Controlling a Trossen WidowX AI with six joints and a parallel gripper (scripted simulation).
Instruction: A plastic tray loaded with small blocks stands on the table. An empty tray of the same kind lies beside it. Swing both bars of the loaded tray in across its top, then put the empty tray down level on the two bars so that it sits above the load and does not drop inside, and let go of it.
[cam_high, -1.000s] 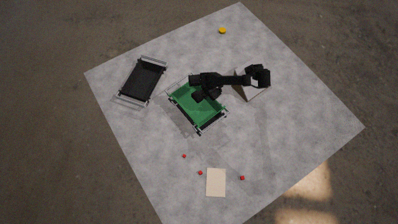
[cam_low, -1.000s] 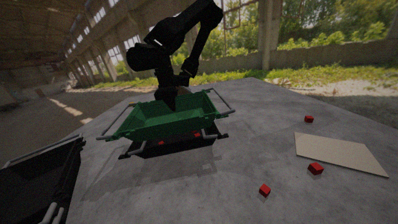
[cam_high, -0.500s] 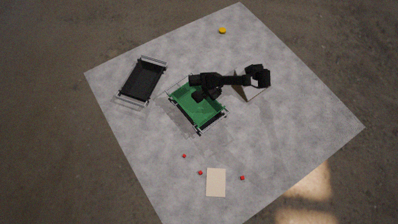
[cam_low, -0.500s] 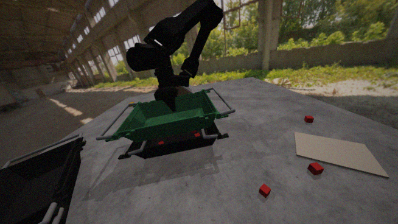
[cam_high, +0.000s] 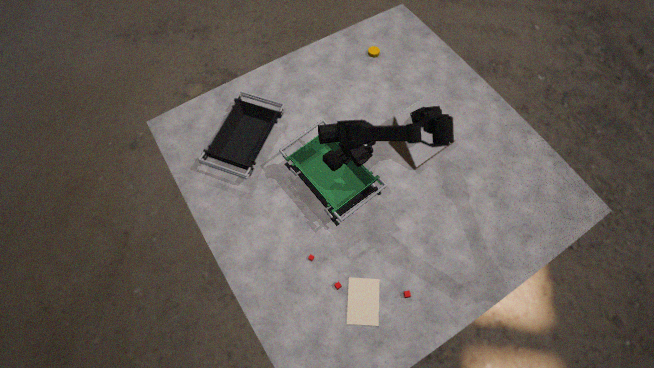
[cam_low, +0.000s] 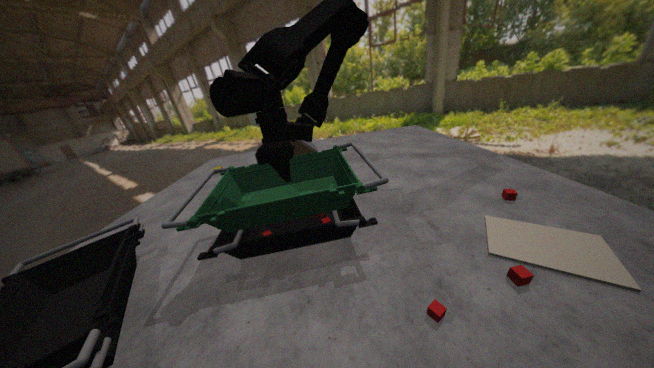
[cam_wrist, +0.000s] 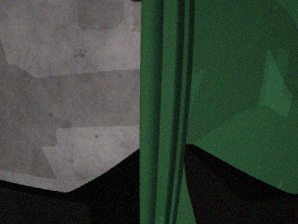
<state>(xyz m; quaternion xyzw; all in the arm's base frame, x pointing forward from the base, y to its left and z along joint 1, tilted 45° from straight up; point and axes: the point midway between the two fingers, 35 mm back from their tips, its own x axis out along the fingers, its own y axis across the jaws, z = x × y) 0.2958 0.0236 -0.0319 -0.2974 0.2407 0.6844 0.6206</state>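
The green tray is 7 cm ahead of my gripper tip, 3 cm above it and 1 cm to the left of it. Also, from my gripper tip: yellow disc (44 cm to the right, 43 cm behind, 8 cm below); then beige card (41 cm to the left, 21 cm ahead, 8 cm below).
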